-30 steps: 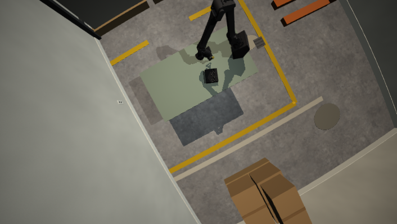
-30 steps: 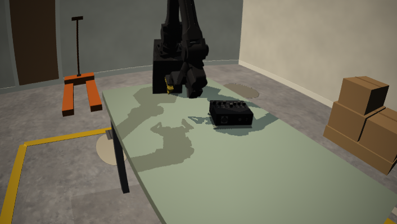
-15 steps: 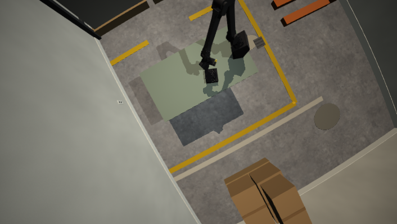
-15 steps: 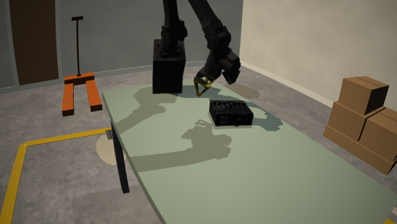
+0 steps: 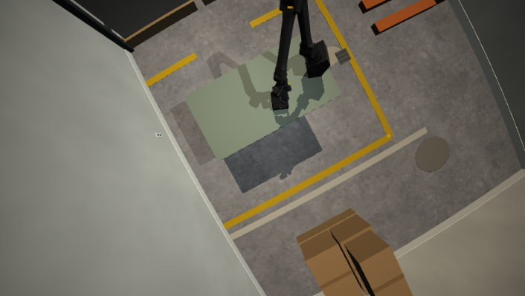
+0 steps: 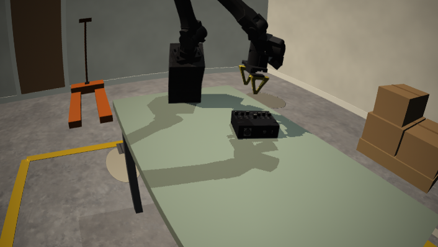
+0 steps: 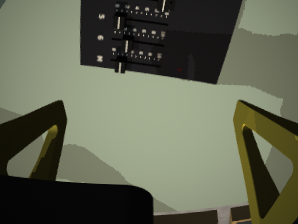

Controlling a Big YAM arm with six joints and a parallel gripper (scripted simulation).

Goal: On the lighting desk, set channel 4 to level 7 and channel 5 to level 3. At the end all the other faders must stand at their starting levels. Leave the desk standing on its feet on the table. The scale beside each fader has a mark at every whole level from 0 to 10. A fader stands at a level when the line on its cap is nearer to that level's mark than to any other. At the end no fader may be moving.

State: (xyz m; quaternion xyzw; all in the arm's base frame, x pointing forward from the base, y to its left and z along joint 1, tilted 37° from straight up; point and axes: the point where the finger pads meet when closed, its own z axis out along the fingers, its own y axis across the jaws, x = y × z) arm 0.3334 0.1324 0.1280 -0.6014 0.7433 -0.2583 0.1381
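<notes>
Now: the channel 4 fader cap 11 cm below my hand, 3 cm to the left of it and 1 cm ahead of it. The rest, counted from my hand: master fader cap (11 cm below, 4 cm behind, 2 cm to the right); then channel 6 fader cap (11 cm below, 3 cm behind); then channel 5 fader cap (11 cm below, 3 cm behind, 2 cm to the left).
</notes>
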